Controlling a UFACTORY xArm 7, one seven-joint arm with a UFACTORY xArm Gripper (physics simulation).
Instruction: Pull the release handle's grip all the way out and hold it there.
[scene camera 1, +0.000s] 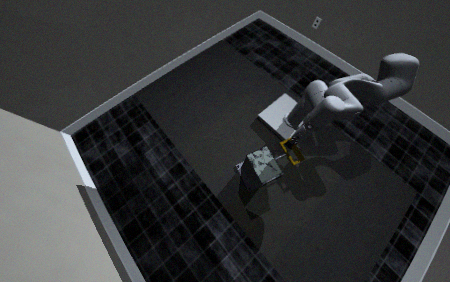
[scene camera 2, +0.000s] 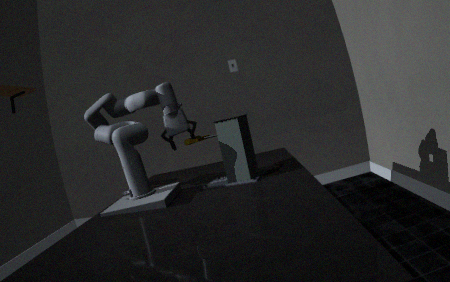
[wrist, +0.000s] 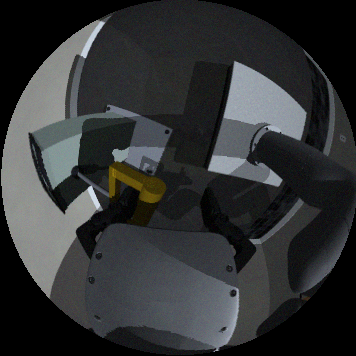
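The release handle's yellow grip (scene camera 1: 295, 161) (scene camera 2: 190, 142) (wrist: 152, 188) is a squared loop standing out from the side of a tall pale green box (scene camera 1: 264, 162) (scene camera 2: 234, 155) (wrist: 60, 150). A thin grey rod (scene camera 1: 280, 158) (wrist: 93, 183) shows between the box and the grip. My gripper (scene camera 2: 183, 142) (wrist: 170, 191) is open, with its fingers wide apart. In the wrist view one finger is at the loop, on the box side of the grip's outer bar, and the other is beyond that bar. Whether the finger touches the grip is hard to tell.
The box stands on a grey plate (scene camera 2: 250, 181) (wrist: 152, 132) with bolts at its corners. The arm's white base block (scene camera 1: 276, 112) (scene camera 2: 150, 202) (wrist: 250, 95) stands on the dark table (scene camera 2: 280, 225), on the side of the box where the grip sticks out.
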